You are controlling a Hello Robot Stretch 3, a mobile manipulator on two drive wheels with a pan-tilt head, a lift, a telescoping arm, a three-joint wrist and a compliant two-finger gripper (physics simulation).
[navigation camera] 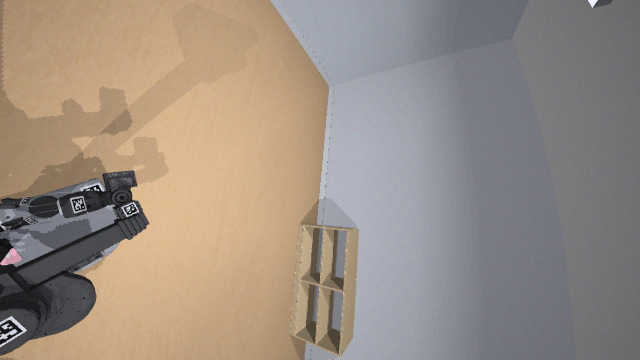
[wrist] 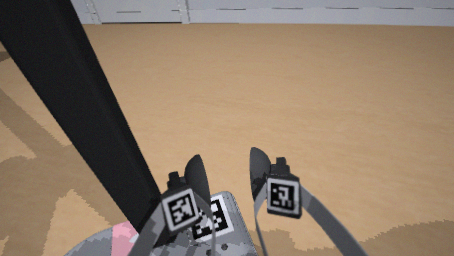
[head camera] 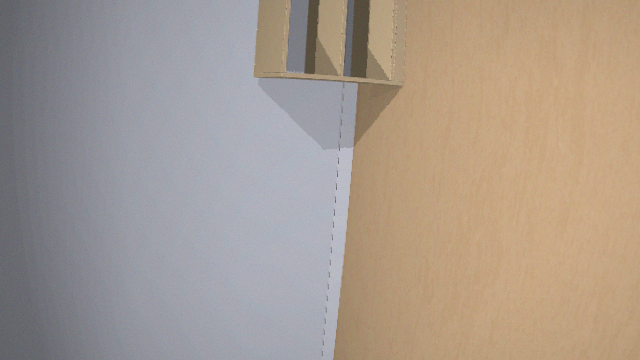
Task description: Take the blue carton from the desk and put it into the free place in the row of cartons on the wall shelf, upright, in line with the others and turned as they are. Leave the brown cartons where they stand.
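Seen in the pictures: gripper, fingertip midpoint: [navigation camera: 0,215] [wrist: 227,169]; robot's base, link origin: [navigation camera: 48,205].
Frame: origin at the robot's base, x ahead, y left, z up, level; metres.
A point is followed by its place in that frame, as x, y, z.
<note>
My gripper [wrist: 227,169] @[0.026, 0.075, 0.317] is open and empty in the wrist view. Its two dark fingertips stand apart above my own base, with wooden floor behind them. The blue carton, the desk, the wall shelf and the brown cartons do not show in the head, navigation or wrist view.
A light wooden unit [head camera: 271,40] @[-1.256, -1.479, 0.610] [navigation camera: 352,280] @[-1.615, -1.316, 0.610] with open compartments stands against the wall, at the top in the head view and lower middle in the navigation view. A room corner lies beyond it. My black mast [wrist: 85,110] @[-0.063, 0.116, 0.376] crosses the left of the wrist view.
</note>
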